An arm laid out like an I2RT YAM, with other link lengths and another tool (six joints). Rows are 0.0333 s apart.
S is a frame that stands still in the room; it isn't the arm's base.
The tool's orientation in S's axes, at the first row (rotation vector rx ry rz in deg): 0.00, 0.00, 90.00
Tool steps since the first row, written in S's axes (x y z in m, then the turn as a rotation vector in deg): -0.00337, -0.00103, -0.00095, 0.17, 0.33, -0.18; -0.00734, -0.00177, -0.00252, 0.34, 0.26, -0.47; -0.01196, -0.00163, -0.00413, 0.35, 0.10, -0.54; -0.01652, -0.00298, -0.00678, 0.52, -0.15, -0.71; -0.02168, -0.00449, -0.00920, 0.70, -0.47, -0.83; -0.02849, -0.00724, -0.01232, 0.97, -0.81, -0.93; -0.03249, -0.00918, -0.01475, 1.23, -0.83, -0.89; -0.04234, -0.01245, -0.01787, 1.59, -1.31, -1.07; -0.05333, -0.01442, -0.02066, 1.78, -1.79, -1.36; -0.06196, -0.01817, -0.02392, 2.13, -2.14, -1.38; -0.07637, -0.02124, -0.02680, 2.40, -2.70, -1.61; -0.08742, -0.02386, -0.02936, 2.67, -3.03, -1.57; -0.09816, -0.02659, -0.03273, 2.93, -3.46, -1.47
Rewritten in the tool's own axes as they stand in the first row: -0.00103, 0.00337, -0.00095, 0.33, -0.17, -0.18; -0.00177, 0.00734, -0.00252, 0.26, -0.34, -0.47; -0.00163, 0.01196, -0.00413, 0.10, -0.35, -0.54; -0.00298, 0.01652, -0.00678, -0.15, -0.52, -0.71; -0.00449, 0.02168, -0.00920, -0.47, -0.70, -0.83; -0.00724, 0.02849, -0.01232, -0.81, -0.97, -0.93; -0.00918, 0.03249, -0.01475, -0.83, -1.23, -0.89; -0.01245, 0.04234, -0.01787, -1.31, -1.59, -1.07; -0.01442, 0.05333, -0.02066, -1.79, -1.78, -1.36; -0.01817, 0.06196, -0.02392, -2.14, -2.13, -1.38; -0.02124, 0.07637, -0.02680, -2.70, -2.40, -1.61; -0.02386, 0.08742, -0.02936, -3.03, -2.67, -1.57; -0.02659, 0.09816, -0.03273, -3.46, -2.93, -1.47
